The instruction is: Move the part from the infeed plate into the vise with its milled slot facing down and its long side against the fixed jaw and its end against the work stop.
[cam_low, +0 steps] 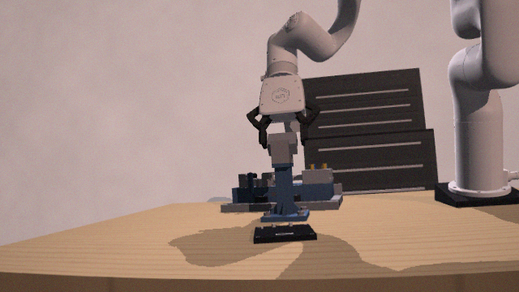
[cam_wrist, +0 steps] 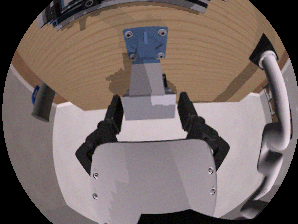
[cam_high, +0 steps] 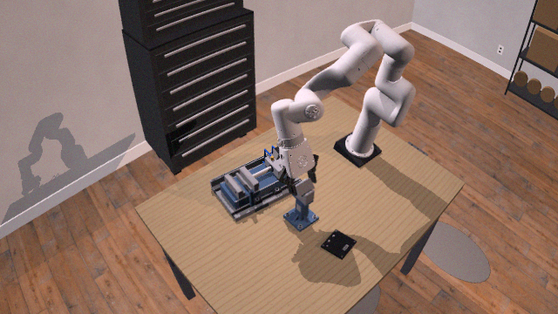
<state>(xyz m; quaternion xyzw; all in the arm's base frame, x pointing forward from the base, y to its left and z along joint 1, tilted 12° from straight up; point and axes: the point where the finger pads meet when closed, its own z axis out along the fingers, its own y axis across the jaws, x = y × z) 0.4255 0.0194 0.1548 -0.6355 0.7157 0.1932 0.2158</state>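
My hand is 10 mm above the part. Also, from my hand: air cylinder 80 mm behind, 180 mm to the right, 90 mm below; white cylinder rod 200 mm to the right, 90 mm below.
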